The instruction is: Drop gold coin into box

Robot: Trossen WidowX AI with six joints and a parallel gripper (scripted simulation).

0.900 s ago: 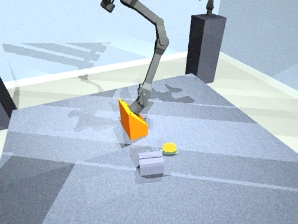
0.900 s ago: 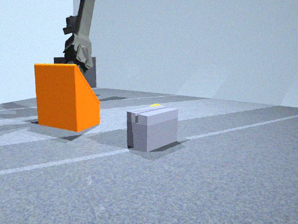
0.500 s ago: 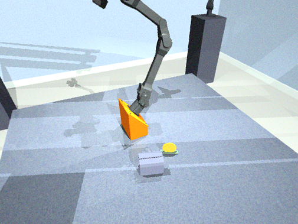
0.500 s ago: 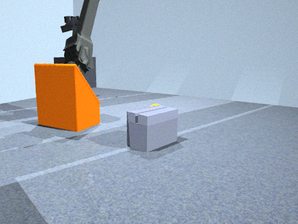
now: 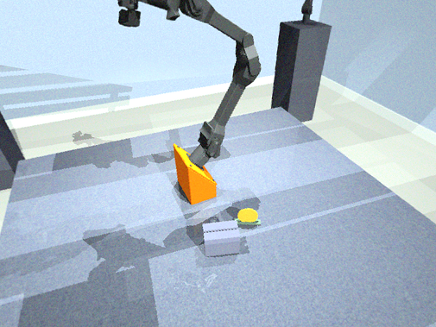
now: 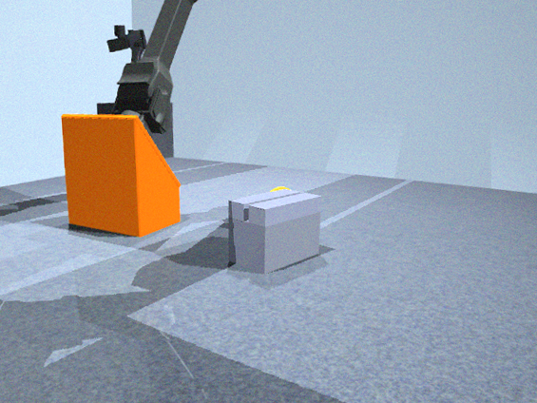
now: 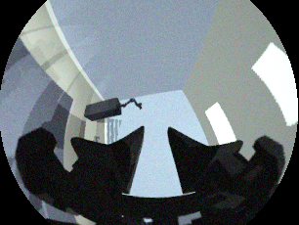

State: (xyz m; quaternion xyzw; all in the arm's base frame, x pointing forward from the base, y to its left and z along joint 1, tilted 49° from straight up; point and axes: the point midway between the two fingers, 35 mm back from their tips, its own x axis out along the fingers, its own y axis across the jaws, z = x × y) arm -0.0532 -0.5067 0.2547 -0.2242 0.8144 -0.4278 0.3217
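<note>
My gripper tip is 630 mm above the gold coin, 360 mm short of it and 260 mm to the right of it.
</note>
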